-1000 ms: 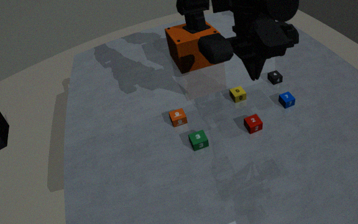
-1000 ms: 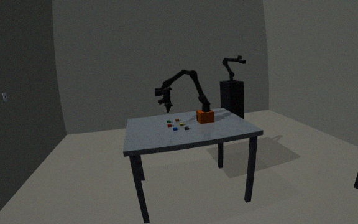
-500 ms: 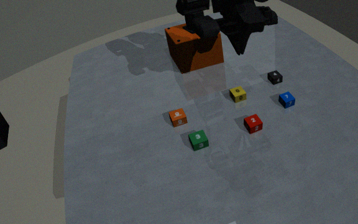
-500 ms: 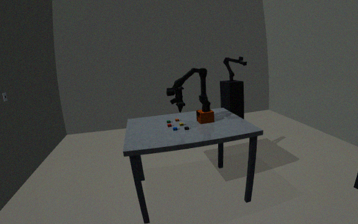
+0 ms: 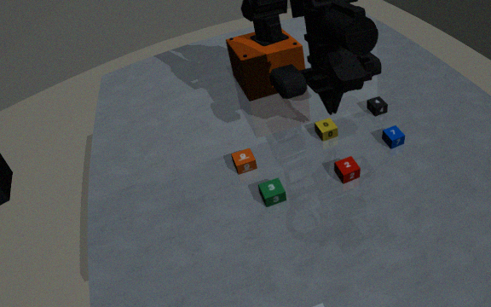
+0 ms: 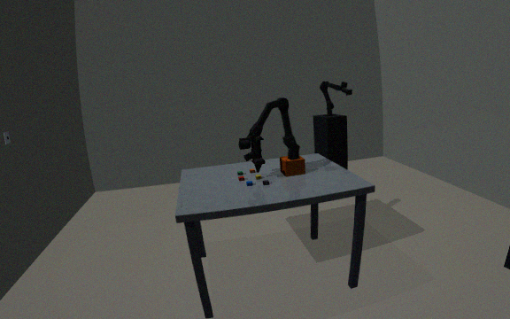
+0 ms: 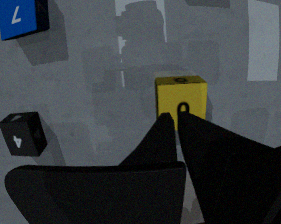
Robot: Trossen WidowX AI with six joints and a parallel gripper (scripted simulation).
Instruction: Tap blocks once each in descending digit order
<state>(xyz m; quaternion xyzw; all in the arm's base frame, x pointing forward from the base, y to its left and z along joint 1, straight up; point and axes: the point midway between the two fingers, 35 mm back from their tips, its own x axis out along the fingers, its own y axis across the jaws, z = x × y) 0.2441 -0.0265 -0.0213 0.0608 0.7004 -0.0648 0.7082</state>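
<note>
My gripper tip is now 1 cm past the yellow block, 1 cm to the left of it and 3 cm above it. Round my gripper tip: red block (10 cm ahead, 4 cm to the right, 3 cm below); blue block (9 cm ahead, 8 cm to the left, 3 cm below); black block (12 cm to the left, 3 cm below).
</note>
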